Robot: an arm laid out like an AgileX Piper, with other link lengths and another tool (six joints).
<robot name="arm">
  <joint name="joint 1" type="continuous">
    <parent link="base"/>
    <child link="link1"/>
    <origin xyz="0 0 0.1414"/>
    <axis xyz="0 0 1"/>
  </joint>
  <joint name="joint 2" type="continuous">
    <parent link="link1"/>
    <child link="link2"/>
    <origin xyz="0 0 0"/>
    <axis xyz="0 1 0"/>
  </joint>
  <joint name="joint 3" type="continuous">
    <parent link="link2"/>
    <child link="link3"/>
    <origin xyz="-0.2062 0 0.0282"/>
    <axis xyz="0 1 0"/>
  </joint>
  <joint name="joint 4" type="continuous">
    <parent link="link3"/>
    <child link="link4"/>
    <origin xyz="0.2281 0 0.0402"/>
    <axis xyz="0.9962 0 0.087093"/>
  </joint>
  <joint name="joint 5" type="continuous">
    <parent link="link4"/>
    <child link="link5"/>
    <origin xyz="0 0 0"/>
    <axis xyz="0 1 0"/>
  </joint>
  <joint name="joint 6" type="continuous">
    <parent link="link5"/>
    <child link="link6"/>
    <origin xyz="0.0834 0 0.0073"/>
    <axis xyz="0.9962 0 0.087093"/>
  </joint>
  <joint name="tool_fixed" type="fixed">
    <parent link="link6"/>
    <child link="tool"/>
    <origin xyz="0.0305 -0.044 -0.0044" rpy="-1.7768 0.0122 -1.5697"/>
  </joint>
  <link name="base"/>
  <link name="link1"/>
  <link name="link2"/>
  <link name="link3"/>
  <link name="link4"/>
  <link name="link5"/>
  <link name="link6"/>
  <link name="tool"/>
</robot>
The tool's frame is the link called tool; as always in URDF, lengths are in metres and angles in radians. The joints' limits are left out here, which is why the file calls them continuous.
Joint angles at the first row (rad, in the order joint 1, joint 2, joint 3, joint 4, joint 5, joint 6):
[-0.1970 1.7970 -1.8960 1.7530 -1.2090 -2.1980]
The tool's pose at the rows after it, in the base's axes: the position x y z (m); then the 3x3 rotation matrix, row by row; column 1 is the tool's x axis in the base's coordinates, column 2 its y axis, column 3 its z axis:
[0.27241 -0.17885 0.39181], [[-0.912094 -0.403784 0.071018], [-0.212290 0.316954 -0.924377], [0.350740 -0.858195 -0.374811]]
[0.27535 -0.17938 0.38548], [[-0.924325 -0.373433 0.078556], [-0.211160 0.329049 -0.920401], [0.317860 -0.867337 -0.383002]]
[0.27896 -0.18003 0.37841], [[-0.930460 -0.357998 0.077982], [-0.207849 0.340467 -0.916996], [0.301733 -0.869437 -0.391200]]
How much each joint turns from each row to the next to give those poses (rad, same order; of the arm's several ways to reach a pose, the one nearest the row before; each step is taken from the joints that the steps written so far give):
[0.0000 0.0120 0.0000 0.0040 -0.0070 0.0250]
[0.0000 0.0140 0.0000 0.0000 0.0000 0.0480]
[0.0000 0.0180 0.0000 0.0000 -0.0030 0.0340]

